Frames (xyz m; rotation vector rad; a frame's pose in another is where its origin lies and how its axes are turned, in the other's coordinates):
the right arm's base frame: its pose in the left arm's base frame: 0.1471 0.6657 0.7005 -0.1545 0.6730 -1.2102
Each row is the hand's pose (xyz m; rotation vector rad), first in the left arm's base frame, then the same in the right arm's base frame.
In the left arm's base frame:
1: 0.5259 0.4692 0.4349 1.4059 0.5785 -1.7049
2: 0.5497 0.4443 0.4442 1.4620 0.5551 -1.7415
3: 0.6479 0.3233 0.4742 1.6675 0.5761 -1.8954
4: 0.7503 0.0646 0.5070 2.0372 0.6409 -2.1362
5: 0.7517 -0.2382 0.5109 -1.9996 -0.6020 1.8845
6: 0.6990 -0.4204 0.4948 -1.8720 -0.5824 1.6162
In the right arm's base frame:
1: 0.3526 0.3554 0.0447 1.1917 0.8991 -0.2184
2: 0.3757 0.3613 0.0712 1.2427 0.9239 -0.2541
3: 0.4909 0.3827 0.1782 1.3627 1.0908 -0.4155
4: 0.7296 0.3555 0.3223 1.5312 1.4024 -0.6999
5: 1.0006 0.2432 0.3978 1.6629 1.7635 -0.9915
6: 1.1609 0.1406 0.3987 1.7003 2.0203 -1.1545

